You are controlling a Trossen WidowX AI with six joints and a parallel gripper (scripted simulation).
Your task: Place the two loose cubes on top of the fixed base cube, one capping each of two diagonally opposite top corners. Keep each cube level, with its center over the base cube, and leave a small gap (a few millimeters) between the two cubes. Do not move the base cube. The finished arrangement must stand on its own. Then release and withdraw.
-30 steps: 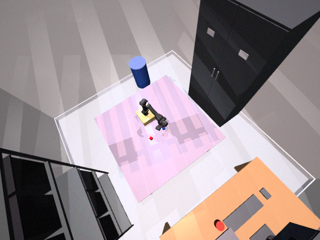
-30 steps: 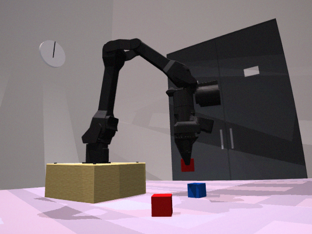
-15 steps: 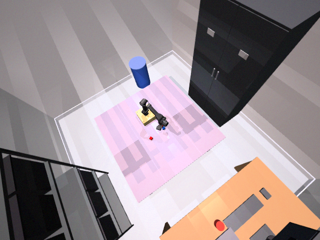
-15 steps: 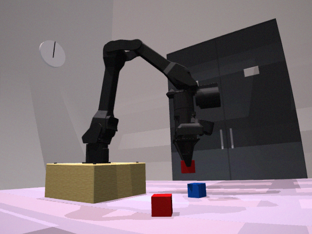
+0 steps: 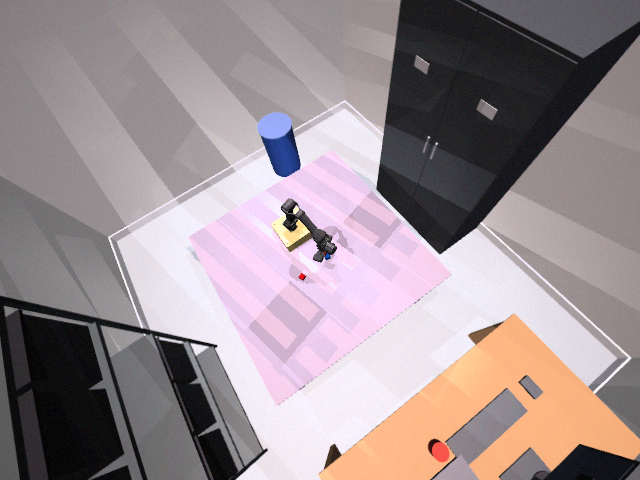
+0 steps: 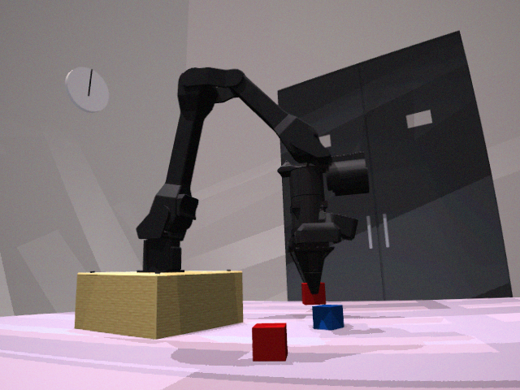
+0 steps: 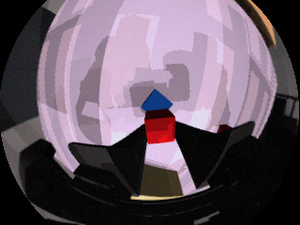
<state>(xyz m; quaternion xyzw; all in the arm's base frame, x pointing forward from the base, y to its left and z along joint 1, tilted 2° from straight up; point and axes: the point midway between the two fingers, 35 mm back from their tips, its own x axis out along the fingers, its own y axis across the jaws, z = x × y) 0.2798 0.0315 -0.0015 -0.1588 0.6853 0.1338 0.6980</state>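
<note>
Now: gripper tip 20 mm short of the blue base cube, 10 mm to the right of it and 40 mm above it.
</note>
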